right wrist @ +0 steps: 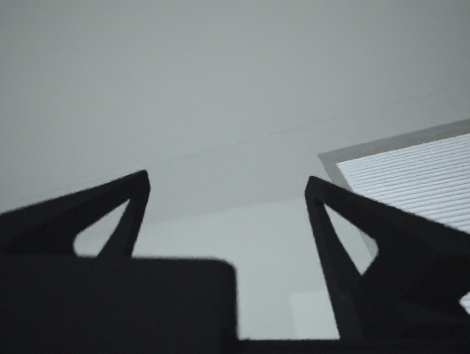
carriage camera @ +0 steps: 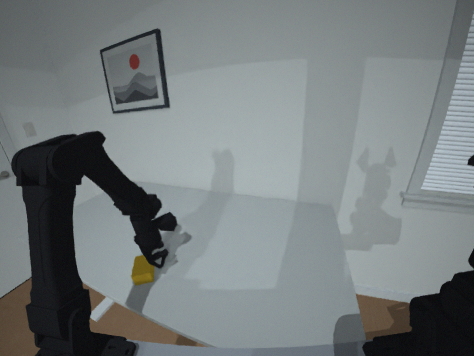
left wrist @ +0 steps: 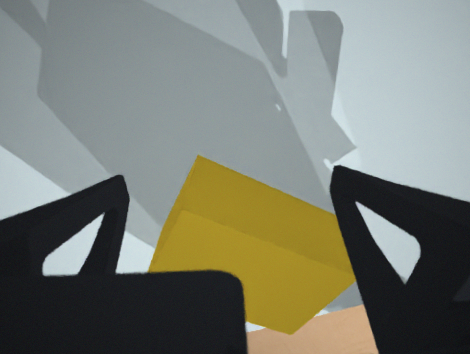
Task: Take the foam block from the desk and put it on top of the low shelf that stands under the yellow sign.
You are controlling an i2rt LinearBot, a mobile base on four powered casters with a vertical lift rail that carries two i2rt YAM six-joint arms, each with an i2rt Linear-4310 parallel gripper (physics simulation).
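Places are measured from the left arm's base along level axes (x back, y right, z up), in millimetres.
Pixels of known places: left gripper, fingertip midpoint: (carriage camera: 155, 259) (left wrist: 229, 182); right gripper, fingertip midpoint: (right wrist: 229, 182).
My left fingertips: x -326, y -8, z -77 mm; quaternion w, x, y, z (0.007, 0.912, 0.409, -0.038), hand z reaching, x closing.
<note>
Ahead of a thing's pixels: the offset from my left fingertips to its top centre. "*": to the spot under its first point. Level surfaces: height alone.
The yellow foam block @[dx +41, dy -26, dz +18 mm] (carriage camera: 143, 270) (left wrist: 255, 240) lies on the pale desk @[dz -27 mm] (carriage camera: 240, 250) near its front left edge in the carriage view. My left gripper (left wrist: 229, 182) is open above the desk beside the block. In the left wrist view the block shows low between the two fingers, turned at an angle, and the right-hand finger overlaps its side. Part of the block is hidden by the gripper's body. My right gripper (right wrist: 229, 182) is open and empty, facing the wall. The low shelf and the yellow sign do not show in these views.
A framed picture (carriage camera: 135, 72) hangs on the wall behind the desk. A window with blinds @[* dx -247, dy +1275, dz +426 mm] (carriage camera: 457, 125) is at the right, and a door (carriage camera: 10, 215) is at the far left. Brown floor @[dz -746 mm] (carriage camera: 385, 315) shows beyond the desk's edges. Arm shadows fall on the desk.
</note>
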